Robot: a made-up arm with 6 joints. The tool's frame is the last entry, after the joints. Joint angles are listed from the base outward.
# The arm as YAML. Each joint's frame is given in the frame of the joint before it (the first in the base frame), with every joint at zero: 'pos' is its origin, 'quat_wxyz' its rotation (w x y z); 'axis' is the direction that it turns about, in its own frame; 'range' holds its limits. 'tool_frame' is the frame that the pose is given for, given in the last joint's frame.
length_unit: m
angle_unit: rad
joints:
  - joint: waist
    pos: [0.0, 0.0, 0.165]
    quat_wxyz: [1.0, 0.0, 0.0, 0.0]
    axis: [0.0, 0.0, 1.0]
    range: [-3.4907, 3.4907]
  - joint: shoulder
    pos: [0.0, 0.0, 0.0]
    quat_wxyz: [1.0, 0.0, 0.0, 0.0]
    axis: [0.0, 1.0, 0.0]
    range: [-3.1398, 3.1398]
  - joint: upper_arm
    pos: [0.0, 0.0, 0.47]
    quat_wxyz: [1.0, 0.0, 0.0, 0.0]
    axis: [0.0, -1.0, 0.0]
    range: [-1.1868, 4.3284]
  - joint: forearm
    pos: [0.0, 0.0, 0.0]
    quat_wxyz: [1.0, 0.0, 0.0, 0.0]
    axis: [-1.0, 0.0, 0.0]
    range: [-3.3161, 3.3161]
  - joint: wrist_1
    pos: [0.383, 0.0, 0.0]
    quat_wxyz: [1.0, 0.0, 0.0, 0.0]
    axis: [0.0, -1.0, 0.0]
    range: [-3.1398, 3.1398]
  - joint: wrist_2
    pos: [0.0, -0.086, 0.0]
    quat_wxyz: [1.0, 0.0, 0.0, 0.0]
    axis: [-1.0, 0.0, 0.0]
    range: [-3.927, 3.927]
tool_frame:
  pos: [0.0, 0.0, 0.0]
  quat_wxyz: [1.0, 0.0, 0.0, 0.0]
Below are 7 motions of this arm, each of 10 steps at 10 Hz.
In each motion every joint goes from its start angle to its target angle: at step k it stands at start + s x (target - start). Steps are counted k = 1, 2, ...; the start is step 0. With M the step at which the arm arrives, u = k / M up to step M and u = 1 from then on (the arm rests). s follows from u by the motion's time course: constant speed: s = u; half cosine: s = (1 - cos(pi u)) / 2; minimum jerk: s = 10 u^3 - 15 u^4 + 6 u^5.
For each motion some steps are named. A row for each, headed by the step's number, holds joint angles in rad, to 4 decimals.
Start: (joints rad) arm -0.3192 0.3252 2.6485 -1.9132 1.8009 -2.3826
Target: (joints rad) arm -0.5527 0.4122 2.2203 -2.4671 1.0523 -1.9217
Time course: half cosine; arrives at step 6
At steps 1, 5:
1: -0.3348 0.3310 2.6198 -1.9503 1.7508 -2.3517
5: -0.5371 0.4064 2.2490 -2.4300 1.1024 -1.9526

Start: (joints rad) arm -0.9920 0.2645 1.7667 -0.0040 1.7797 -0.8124
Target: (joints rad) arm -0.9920 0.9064 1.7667 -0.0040 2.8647 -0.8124
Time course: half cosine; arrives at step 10
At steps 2, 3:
2: -0.9920 0.3258 1.7667 -0.0040 1.8833 -0.8124
3: -0.9920 0.3968 1.7667 -0.0040 2.0033 -0.8124

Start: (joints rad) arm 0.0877 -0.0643 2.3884 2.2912 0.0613 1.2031
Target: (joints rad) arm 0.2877 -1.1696 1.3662 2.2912 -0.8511 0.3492
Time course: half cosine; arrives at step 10
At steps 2, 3, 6, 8, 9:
2: 0.1068 -0.1698 2.2908 2.2912 -0.0258 1.1216
3: 0.1289 -0.2921 2.1777 2.2912 -0.1268 1.0271
6: 0.2186 -0.7877 1.7194 2.2912 -0.5359 0.6442
8: 0.2686 -1.0641 1.4638 2.2912 -0.7640 0.4307
9: 0.2828 -1.1426 1.3912 2.2912 -0.8288 0.3701

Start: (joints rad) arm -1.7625 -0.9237 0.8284 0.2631 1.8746 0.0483
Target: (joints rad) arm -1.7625 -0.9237 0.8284 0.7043 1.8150 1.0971
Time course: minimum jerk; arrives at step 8
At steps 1, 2, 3, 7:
1: -1.7625 -0.9237 0.8284 0.2702 1.8736 0.0651
2: -1.7625 -0.9237 0.8284 0.3088 1.8684 0.1569
3: -1.7625 -0.9237 0.8284 0.3845 1.8582 0.3369
7: -1.7625 -0.9237 0.8284 0.6972 1.8160 1.0803

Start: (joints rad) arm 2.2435 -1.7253 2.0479 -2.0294 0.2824 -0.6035
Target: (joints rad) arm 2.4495 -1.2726 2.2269 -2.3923 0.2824 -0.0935
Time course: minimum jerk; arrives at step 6
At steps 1, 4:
1: 2.2508 -1.7092 2.0543 -2.0423 0.2824 -0.5854
4: 2.4063 -1.3676 2.1893 -2.3161 0.2824 -0.2005

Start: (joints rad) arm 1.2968 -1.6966 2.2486 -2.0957 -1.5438 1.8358
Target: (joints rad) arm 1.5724 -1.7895 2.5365 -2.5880 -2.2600 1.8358
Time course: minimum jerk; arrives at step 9
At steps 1, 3, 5, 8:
1: 1.3000 -1.6977 2.2519 -2.1014 -1.5521 1.8358
3: 1.3546 -1.7161 2.3090 -2.1990 -1.6941 1.8358
5: 1.4631 -1.7526 2.4223 -2.3927 -1.9759 1.8358
8: 1.5692 -1.7884 2.5332 -2.5823 -2.2517 1.8358

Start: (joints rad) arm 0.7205 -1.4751 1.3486 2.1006 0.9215 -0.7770
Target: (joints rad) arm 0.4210 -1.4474 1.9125 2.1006 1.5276 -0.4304
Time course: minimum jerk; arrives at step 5
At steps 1, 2, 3, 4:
1: 0.7032 -1.4735 1.3813 2.1006 0.9566 -0.7569
2: 0.6254 -1.4663 1.5276 2.1006 1.1139 -0.6670
3: 0.5161 -1.4562 1.7335 2.1006 1.3352 -0.5404
4: 0.4383 -1.4490 1.8798 2.1006 1.4925 -0.4505

